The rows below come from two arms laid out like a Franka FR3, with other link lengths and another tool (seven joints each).
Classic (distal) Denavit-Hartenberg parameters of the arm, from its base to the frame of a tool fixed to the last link. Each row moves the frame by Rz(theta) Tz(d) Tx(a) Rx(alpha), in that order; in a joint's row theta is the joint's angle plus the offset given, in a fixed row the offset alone. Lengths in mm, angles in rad.
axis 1: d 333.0; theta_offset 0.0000; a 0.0; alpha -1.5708
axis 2: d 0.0; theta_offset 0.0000; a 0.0; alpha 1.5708
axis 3: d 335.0; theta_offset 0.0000; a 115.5; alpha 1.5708
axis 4: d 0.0; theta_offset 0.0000; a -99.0; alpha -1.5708
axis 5: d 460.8; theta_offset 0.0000; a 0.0; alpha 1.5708
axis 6: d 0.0; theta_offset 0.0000; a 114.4; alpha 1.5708
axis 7: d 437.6; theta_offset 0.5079; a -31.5; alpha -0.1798
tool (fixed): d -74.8; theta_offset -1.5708; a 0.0; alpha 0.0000
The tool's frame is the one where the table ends.
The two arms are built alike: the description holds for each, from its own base.
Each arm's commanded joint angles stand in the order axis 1, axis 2, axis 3, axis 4, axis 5, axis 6, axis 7.
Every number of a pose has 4 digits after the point. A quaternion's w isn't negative.
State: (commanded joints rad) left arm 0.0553 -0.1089 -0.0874 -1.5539 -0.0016 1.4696 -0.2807; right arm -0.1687 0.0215 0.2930 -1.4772 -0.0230 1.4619 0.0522
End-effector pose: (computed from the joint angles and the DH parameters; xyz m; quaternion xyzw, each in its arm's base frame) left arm 0.6191 -0.0013 0.4727 0.7903 0.6069 -0.0593 0.0593; right arm 0.6491 0.1001 0.4303 0.8384 0.5344 -0.0954 0.0480
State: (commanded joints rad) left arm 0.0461 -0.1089 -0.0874 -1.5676 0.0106 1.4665 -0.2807; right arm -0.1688 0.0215 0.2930 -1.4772 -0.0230 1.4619 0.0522
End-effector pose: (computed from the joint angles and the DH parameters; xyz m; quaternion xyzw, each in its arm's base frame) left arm 0.6152 -0.0023 0.4654 0.7925 0.6047 -0.0622 0.0491; right arm 0.6491 0.1000 0.4303 0.8385 0.5344 -0.0955 0.0480
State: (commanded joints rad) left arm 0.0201 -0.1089 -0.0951 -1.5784 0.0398 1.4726 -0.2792; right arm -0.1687 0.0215 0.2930 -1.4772 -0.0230 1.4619 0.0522
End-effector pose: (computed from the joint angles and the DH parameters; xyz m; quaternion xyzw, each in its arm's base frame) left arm 0.6155 -0.0122 0.4611 0.8026 0.5929 -0.0550 0.0353; right arm 0.6491 0.1001 0.4303 0.8384 0.5344 -0.0954 0.0480
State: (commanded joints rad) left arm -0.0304 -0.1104 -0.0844 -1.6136 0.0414 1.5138 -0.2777; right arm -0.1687 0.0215 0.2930 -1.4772 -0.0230 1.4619 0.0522
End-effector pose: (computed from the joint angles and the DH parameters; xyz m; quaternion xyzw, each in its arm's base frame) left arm 0.6214 -0.0367 0.4468 0.8154 0.5754 -0.0528 0.0363; right arm 0.6491 0.1001 0.4303 0.8384 0.5344 -0.0954 0.0480
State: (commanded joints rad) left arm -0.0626 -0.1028 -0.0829 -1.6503 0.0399 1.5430 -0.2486; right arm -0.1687 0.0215 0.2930 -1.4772 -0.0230 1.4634 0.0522
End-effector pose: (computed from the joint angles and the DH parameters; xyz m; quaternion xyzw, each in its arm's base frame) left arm 0.6231 -0.0558 0.4246 0.8321 0.5505 -0.0607 0.0299; right arm 0.6496 0.1002 0.4304 0.8385 0.5344 -0.0948 0.0483
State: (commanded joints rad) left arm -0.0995 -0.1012 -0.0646 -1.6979 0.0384 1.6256 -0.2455; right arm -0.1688 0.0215 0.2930 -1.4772 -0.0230 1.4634 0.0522
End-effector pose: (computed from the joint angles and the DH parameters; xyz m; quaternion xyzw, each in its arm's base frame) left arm 0.6393 -0.0708 0.4048 0.8397 0.5391 -0.0499 0.0416; right arm 0.6496 0.1001 0.4304 0.8385 0.5343 -0.0948 0.0483
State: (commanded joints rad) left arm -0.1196 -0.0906 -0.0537 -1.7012 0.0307 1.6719 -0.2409; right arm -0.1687 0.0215 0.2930 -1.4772 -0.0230 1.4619 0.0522
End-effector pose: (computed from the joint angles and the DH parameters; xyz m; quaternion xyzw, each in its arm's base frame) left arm 0.6544 -0.0822 0.4006 0.8442 0.5316 -0.0414 0.0554; right arm 0.6491 0.1001 0.4303 0.8384 0.5344 -0.0954 0.0480
